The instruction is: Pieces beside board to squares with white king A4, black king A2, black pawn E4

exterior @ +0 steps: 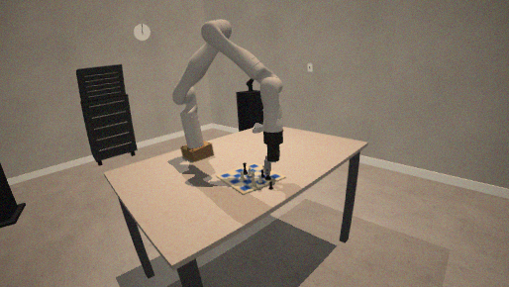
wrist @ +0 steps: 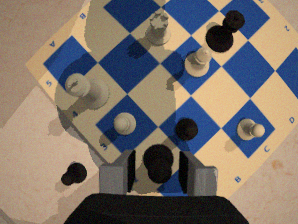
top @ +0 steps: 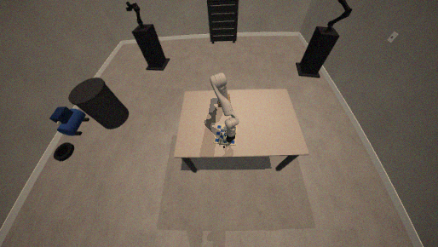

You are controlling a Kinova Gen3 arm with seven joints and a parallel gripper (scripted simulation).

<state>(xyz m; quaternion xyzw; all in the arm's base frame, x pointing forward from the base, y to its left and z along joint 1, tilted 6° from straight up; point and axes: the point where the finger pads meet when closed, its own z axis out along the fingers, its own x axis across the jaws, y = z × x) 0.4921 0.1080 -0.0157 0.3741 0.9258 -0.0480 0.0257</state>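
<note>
Right now my hand is 2 cm above the black king. From my hand the other things lie so: white king 8 cm to the right, 2 cm below; then blue-and-cream chessboard 8 cm behind, 5 cm below, 4 cm to the right.
</note>
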